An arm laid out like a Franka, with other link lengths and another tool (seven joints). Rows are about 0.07 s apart.
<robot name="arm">
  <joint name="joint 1" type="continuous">
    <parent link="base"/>
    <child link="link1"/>
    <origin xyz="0 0 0.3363" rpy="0 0 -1.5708"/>
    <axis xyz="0 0 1"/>
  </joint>
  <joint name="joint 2" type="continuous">
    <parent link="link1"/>
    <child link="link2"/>
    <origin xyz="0 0 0" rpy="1.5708 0 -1.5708"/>
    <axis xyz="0 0 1"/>
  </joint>
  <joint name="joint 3" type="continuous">
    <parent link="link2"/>
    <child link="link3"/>
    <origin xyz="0 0.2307 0" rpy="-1.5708 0 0"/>
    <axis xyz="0 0 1"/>
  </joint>
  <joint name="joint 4" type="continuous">
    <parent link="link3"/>
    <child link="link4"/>
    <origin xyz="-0.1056 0 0" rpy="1.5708 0 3.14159"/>
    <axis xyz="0 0 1"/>
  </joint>
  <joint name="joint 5" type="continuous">
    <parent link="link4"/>
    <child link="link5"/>
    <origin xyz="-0.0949 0.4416 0" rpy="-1.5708 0 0"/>
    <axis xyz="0 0 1"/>
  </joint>
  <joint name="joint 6" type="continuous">
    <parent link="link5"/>
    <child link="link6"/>
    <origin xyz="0 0 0" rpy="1.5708 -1.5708 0"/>
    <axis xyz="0 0 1"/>
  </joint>
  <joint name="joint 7" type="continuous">
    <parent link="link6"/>
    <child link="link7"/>
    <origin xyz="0 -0.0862 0" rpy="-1.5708 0 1.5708"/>
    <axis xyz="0 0 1"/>
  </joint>
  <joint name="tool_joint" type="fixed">
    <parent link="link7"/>
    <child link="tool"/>
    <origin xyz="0.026 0.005 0.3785" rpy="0 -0.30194 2.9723"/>
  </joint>
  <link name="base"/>
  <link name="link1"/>
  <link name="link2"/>
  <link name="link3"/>
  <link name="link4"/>
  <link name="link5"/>
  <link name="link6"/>
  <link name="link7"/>
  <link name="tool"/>
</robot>
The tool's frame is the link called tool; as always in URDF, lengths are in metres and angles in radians. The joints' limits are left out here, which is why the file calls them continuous.
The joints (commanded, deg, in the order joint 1, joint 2, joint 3, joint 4, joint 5, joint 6, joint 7), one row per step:
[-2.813 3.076 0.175 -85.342 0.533 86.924 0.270]
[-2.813 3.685 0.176 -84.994 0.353 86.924 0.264]
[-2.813 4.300 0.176 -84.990 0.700 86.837 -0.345]
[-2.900 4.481 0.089 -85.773 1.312 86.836 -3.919]
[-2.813 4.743 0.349 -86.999 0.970 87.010 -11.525]
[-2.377 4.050 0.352 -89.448 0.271 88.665 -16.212]
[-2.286 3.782 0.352 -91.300 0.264 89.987 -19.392]
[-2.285 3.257 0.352 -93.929 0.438 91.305 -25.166]
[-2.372 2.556 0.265 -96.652 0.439 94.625 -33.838]
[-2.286 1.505 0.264 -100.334 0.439 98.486 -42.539]
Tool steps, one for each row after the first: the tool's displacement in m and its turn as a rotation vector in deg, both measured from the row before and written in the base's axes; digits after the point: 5 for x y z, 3 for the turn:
[0.00108 -0.00124 -0.00352 -0.166 0.269 0.002]
[-0.00111 0.00209 -0.00651 0.403 0.674 0.616]
[-0.00427 0.00080 -0.00840 0.831 0.863 3.398]
[-0.00582 -0.00186 -0.01293 0.274 1.147 7.934]
[-0.00107 -0.00220 -0.01228 -0.310 0.060 5.124]
[-0.00093 -0.00053 -0.01195 0.274 0.236 3.254]
[-0.00509 -0.00129 -0.01580 0.746 0.723 5.722]
[0.00805 -0.00593 -0.01402 0.731 -1.391 8.436]
[0.00636 -0.00297 -0.01802 0.545 -1.316 8.736]

